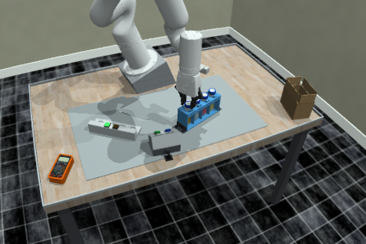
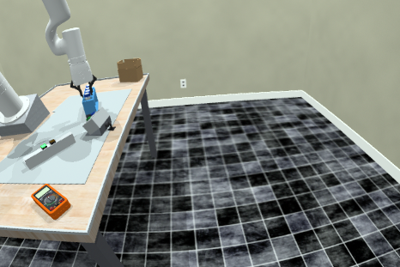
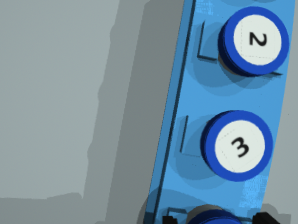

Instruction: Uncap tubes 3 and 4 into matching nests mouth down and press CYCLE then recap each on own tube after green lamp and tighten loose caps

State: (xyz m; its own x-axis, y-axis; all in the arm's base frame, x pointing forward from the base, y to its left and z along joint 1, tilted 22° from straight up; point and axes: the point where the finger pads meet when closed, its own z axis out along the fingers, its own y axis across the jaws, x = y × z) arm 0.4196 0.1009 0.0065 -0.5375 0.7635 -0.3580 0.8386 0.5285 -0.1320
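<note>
My gripper is now 1 cm above the blue-and-white cap. From my hand the other things lie so: green key: 7 cm ahead, 16 cm to the right, 6 cm below; then blue key: 7 cm ahead, 12 cm to the right, 6 cm below; then key housing: 9 cm ahead, 14 cm to the right, 8 cm below.
</note>
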